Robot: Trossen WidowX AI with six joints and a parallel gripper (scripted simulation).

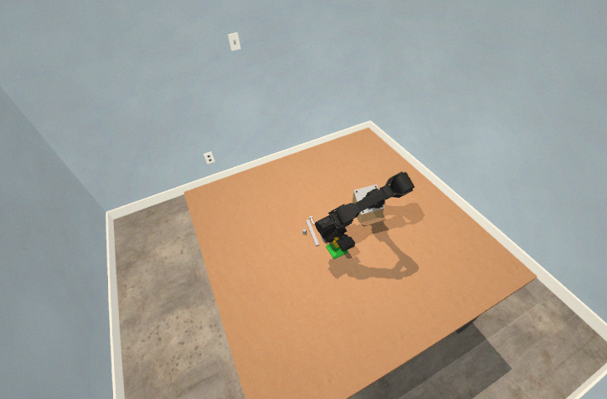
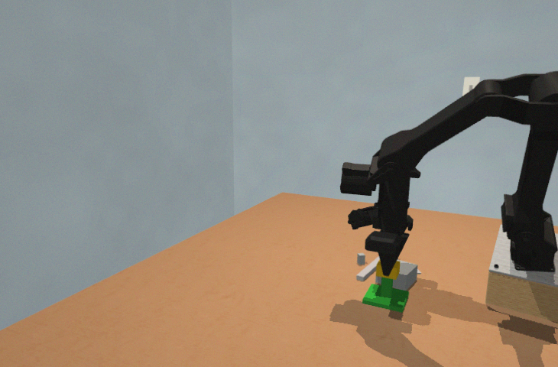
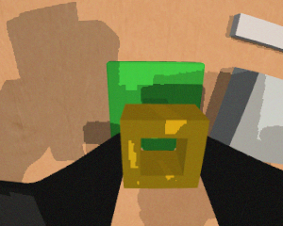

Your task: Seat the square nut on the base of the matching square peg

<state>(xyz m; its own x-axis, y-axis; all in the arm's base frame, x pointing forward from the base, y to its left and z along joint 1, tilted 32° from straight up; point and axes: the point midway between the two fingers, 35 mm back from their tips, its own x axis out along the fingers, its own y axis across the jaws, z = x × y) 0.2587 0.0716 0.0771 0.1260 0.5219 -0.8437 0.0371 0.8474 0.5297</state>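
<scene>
Now: hand 10 mm past the grey block, 100 mm to the left of it and 80 mm above it. The rest, counted from my hand: small grey cube (90 mm ahead, 160 mm to the right, 80 mm below); then grey bar (50 mm ahead, 140 mm to the right, 90 mm below).
</scene>
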